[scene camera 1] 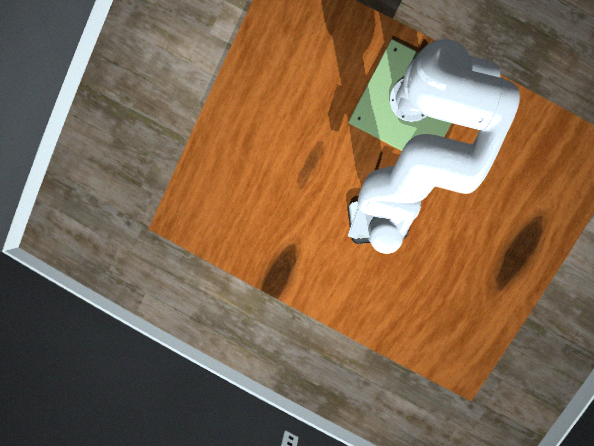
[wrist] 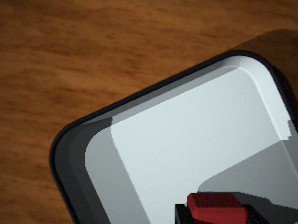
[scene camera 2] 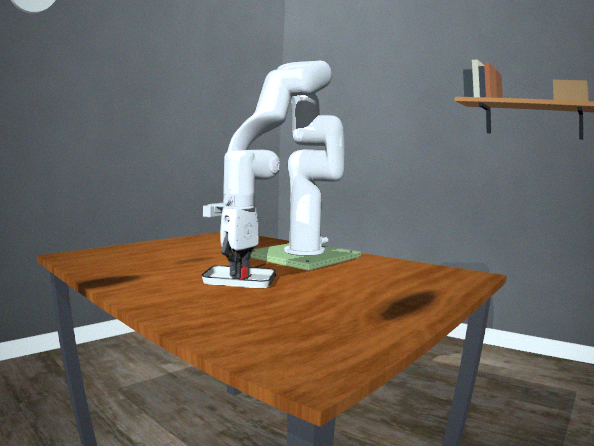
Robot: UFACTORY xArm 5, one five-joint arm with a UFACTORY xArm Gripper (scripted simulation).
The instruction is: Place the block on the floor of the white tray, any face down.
Path:
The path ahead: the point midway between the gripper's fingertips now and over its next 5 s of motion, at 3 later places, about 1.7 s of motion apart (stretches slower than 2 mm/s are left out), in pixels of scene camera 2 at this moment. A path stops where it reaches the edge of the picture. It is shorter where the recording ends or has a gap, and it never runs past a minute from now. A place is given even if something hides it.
My gripper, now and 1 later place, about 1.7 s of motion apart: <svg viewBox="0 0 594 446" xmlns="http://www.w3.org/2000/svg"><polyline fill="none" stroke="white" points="239,275 239,263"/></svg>

